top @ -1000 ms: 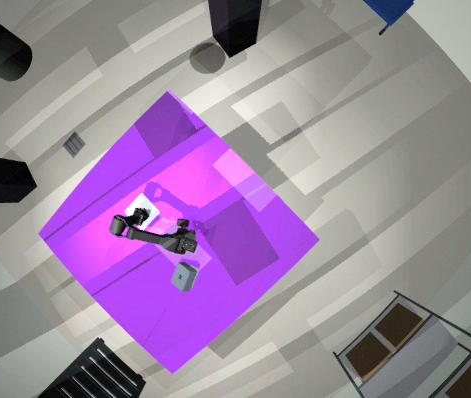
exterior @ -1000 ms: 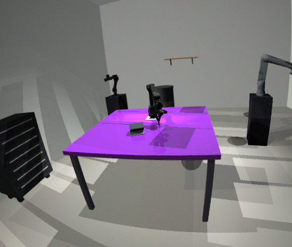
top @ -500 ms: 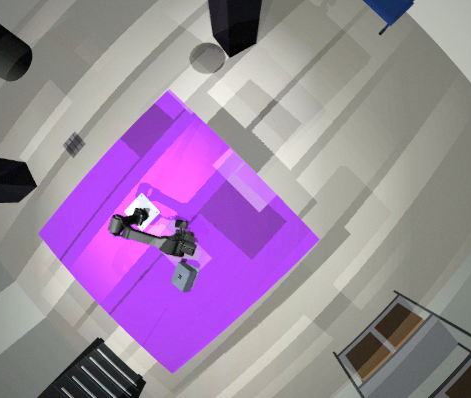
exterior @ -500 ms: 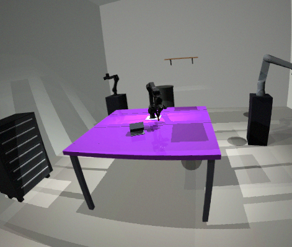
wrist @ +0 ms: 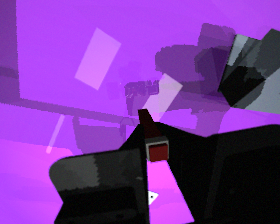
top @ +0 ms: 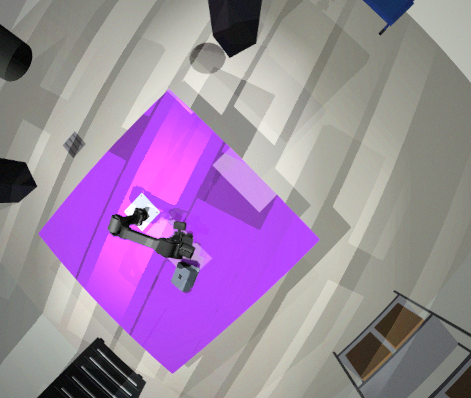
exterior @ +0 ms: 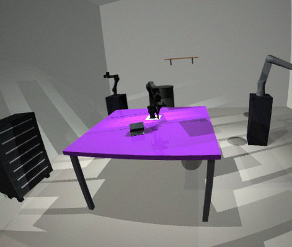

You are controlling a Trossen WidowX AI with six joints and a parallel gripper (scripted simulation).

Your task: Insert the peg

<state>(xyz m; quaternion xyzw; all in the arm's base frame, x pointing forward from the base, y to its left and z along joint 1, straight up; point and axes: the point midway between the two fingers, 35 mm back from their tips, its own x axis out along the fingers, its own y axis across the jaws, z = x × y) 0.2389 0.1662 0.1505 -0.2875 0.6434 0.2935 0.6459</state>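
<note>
Now: gripper tip 19 cm short of the grey sloped panel, 14 cm to the left of it and 7 cm above it. Also, from my gripper tip: red peg 2 cm above.
</note>
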